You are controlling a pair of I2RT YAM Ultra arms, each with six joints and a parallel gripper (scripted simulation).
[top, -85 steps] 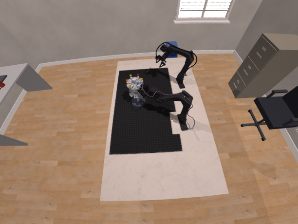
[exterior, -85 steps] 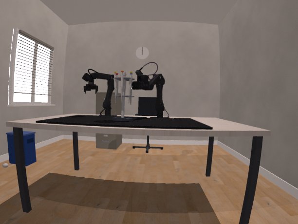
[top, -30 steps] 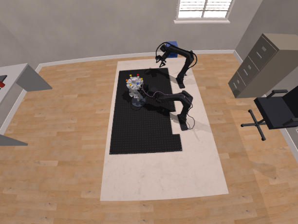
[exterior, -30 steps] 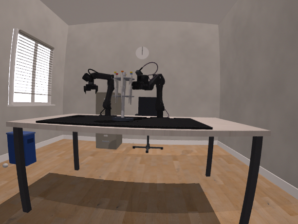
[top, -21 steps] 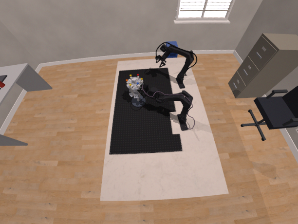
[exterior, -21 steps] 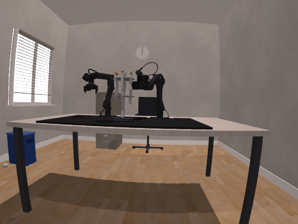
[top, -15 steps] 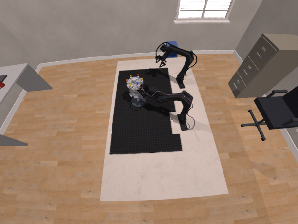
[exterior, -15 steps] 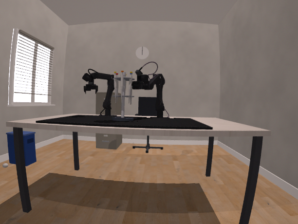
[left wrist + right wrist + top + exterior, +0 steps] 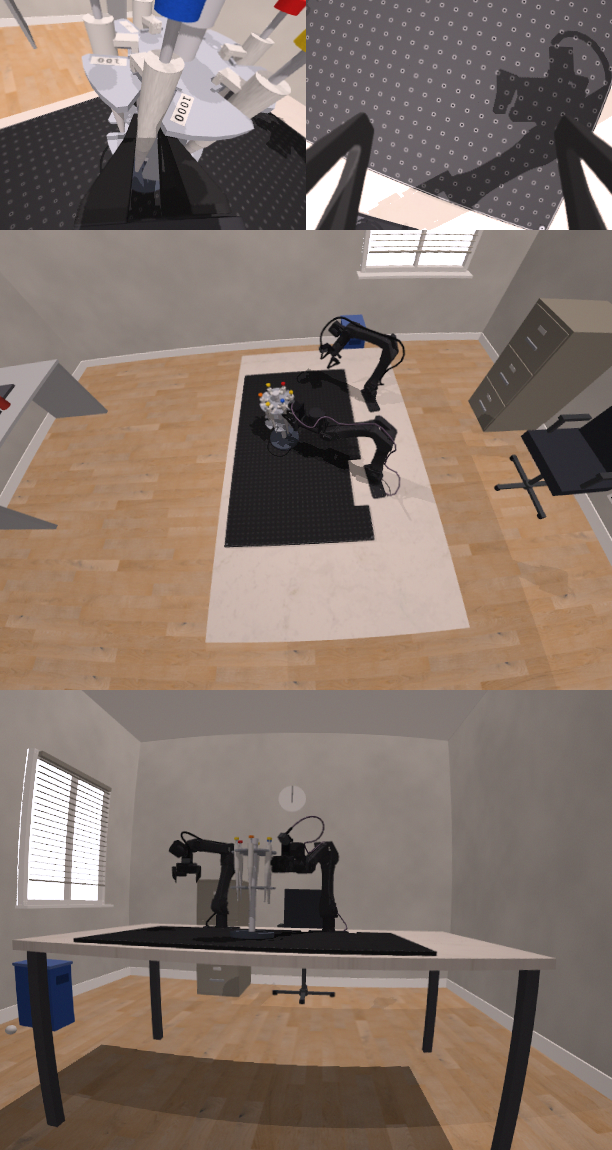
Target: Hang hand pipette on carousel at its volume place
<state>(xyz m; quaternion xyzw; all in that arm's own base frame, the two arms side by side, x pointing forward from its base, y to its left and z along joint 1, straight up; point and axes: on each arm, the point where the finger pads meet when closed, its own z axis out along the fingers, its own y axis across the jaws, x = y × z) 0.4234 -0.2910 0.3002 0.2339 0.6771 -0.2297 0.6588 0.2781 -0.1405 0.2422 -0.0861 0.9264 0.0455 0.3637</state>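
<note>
The hand pipette lies 1 cm ahead of my left hand and 3 cm below it.
</note>
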